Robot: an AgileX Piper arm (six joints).
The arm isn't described. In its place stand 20 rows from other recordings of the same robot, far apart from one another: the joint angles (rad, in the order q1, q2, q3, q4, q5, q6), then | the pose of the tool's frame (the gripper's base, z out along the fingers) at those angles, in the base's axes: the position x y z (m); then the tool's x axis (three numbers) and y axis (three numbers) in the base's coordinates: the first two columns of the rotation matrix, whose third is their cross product.
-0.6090 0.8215 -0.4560 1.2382 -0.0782 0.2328 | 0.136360 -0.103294 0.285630 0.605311 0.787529 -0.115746 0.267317 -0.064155 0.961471
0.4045 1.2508 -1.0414 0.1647 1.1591 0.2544 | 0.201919 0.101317 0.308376 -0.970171 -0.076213 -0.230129 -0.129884 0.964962 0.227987
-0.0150 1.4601 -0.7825 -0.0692 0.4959 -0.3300 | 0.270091 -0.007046 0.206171 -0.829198 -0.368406 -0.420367 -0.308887 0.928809 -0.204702
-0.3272 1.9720 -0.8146 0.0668 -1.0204 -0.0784 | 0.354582 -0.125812 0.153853 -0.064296 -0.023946 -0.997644 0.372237 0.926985 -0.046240
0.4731 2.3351 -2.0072 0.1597 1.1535 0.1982 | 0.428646 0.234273 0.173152 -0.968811 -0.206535 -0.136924 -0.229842 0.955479 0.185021
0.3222 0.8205 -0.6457 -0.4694 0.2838 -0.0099 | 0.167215 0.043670 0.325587 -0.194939 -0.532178 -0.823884 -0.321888 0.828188 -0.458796
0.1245 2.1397 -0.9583 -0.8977 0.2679 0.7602 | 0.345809 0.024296 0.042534 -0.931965 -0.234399 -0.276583 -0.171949 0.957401 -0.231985
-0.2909 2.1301 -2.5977 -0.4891 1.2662 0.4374 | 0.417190 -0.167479 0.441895 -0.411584 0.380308 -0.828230 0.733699 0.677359 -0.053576
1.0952 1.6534 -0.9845 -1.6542 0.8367 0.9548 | 0.214341 0.269131 0.253056 0.042745 -0.907919 -0.416959 -0.366103 0.374078 -0.852076
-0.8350 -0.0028 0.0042 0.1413 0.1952 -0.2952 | 0.039345 -0.039752 0.194458 -0.183822 -0.029180 -0.982526 0.702726 0.695009 -0.152115
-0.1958 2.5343 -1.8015 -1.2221 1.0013 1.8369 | 0.467500 -0.166153 0.068692 -0.242968 0.520119 -0.818805 0.965005 0.215444 -0.149497
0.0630 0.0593 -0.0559 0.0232 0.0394 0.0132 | 0.059200 0.003818 0.225222 0.041959 0.039093 -0.998354 -0.065439 0.997196 0.036298
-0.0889 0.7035 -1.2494 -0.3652 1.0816 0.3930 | 0.074785 -0.035467 0.466023 -0.317249 0.231758 -0.919588 0.449127 0.890757 0.069547
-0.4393 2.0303 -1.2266 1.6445 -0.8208 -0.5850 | 0.340064 -0.233174 0.166447 0.372221 0.496216 -0.784360 0.919978 -0.085395 0.382555
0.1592 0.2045 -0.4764 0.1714 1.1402 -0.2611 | 0.020030 0.017501 0.263930 -0.628947 -0.288939 -0.721762 -0.391000 0.919978 -0.027570
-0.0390 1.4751 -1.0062 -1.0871 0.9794 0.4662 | 0.283521 -0.077992 0.283296 -0.931041 -0.195699 -0.308001 0.119915 0.633085 -0.764737
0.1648 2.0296 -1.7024 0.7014 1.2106 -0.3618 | 0.409409 0.123796 0.250029 -0.941779 -0.215108 -0.258422 -0.328649 0.751248 0.572378
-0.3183 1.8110 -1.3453 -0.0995 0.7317 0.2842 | 0.365078 -0.126654 0.234640 -0.760085 0.469512 -0.449255 0.510124 0.859386 0.035068
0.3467 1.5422 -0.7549 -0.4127 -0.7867 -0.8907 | 0.295595 0.134273 0.265382 0.565256 -0.742459 -0.359501 -0.182571 0.312398 -0.932242
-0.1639 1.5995 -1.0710 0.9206 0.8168 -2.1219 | 0.326299 -0.000447 0.254042 0.015491 -0.814479 -0.579986 -0.854386 0.290539 -0.430827
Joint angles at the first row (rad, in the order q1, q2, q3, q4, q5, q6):
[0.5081, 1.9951, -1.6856, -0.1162, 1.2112, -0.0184]
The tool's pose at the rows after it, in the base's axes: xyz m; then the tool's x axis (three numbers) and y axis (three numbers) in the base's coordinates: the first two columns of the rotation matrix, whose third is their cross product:
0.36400 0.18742 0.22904 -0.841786 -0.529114 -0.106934 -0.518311 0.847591 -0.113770
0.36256 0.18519 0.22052 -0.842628 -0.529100 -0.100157 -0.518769 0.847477 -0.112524
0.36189 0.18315 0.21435 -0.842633 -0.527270 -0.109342 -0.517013 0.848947 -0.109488
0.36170 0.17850 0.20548 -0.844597 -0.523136 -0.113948 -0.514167 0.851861 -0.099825
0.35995 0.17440 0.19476 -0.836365 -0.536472 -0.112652 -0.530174 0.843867 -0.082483
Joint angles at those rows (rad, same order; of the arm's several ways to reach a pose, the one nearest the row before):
[0.4994, 1.9951, -1.6385, -0.1162, 1.1898, -0.0183]
[0.4960, 1.9951, -1.6043, -0.1162, 1.1622, -0.0184]
[0.4915, 1.9918, -1.5736, -0.1139, 1.1256, -0.0183]
[0.4791, 1.9908, -1.5356, -0.1039, 1.0837, -0.0265]
[0.4673, 1.9908, -1.4916, -0.0825, 1.0396, -0.0607]

